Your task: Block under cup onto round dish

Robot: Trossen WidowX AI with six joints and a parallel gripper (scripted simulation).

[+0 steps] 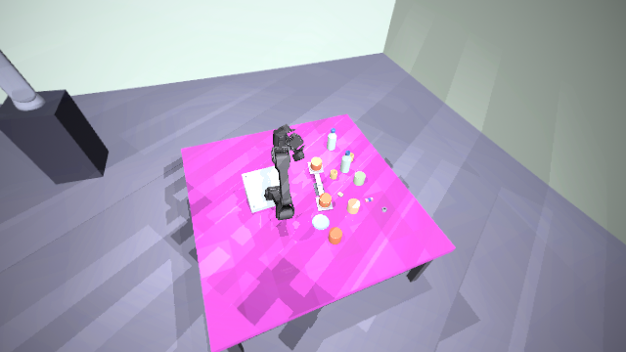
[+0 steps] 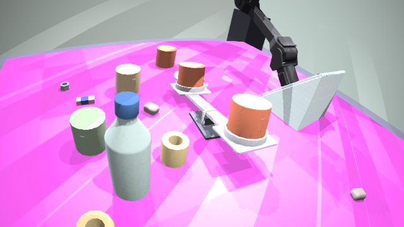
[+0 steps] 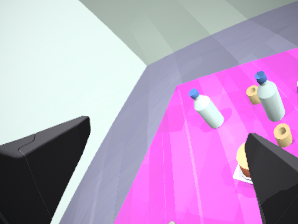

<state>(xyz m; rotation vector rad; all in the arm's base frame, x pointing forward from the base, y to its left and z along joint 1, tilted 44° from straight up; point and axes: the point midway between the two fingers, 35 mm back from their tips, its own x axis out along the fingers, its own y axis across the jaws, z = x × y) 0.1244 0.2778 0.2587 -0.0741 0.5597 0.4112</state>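
My gripper tip is now 11 cm short of the orange cup, 18 cm to the left of it and 37 cm above it. The rest, counted from my gripper tip: round dish: 6 cm ahead, 26 cm to the right, 43 cm below; light blue block: 11 cm ahead, 16 cm to the right, 39 cm below; balance: 13 cm ahead, 3 cm to the right, 39 cm below.
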